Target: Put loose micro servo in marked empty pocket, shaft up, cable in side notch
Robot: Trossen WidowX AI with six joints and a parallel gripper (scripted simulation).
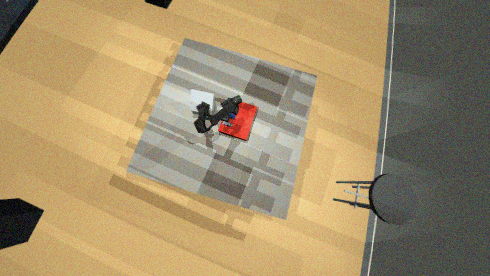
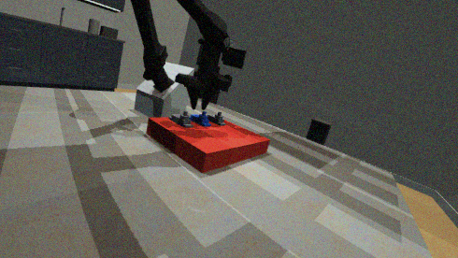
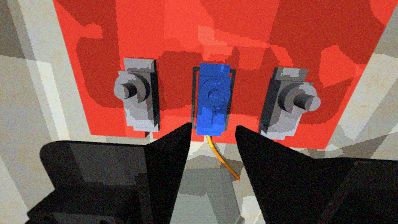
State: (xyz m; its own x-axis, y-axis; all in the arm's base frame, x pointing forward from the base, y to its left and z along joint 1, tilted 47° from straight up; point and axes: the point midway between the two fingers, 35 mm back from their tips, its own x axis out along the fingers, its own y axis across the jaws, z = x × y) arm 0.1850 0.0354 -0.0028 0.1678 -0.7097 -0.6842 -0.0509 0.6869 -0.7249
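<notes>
My gripper tip is 12 cm short of the red deck, 6 cm above it and 1 cm to the right of it.
</notes>
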